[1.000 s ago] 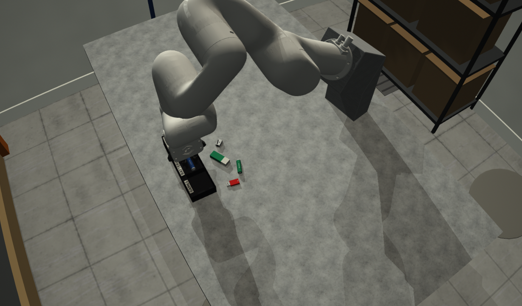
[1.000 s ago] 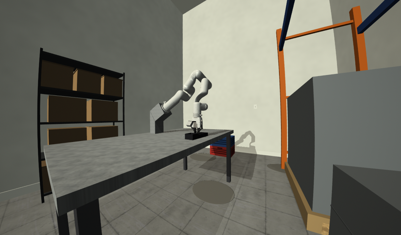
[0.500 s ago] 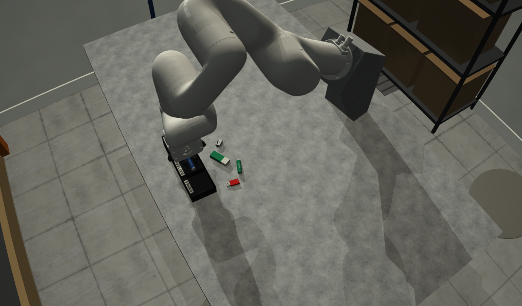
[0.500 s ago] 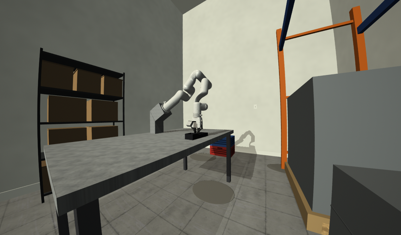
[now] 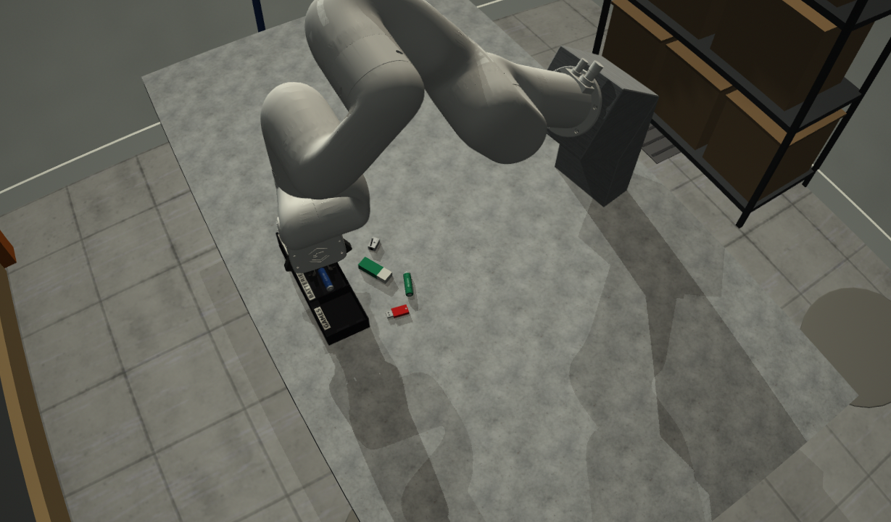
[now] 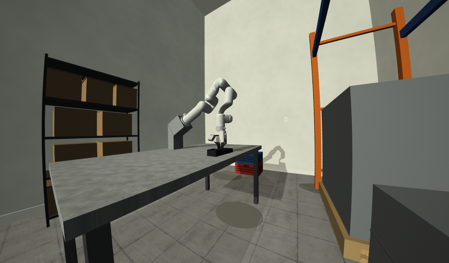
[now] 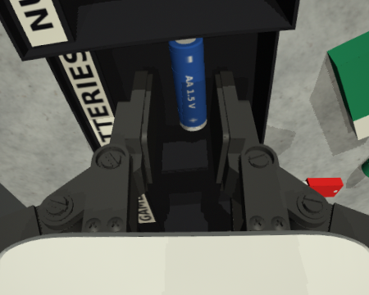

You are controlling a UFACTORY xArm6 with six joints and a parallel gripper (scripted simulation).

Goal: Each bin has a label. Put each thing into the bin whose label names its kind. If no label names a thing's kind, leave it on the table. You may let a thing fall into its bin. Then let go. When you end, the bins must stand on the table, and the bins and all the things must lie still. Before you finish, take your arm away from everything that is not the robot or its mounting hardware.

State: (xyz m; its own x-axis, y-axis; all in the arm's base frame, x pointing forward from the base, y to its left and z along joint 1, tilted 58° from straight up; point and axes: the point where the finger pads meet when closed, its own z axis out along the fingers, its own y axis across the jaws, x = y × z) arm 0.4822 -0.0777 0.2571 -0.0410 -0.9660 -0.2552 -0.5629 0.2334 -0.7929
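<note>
Right now my hand is 20 mm above the black three-compartment bin. Also, from my hand: black cube (80 mm to the right, 30 mm below); blue battery (30 mm below); white cartridge (100 mm behind, 40 mm below, 20 mm to the left).
</note>
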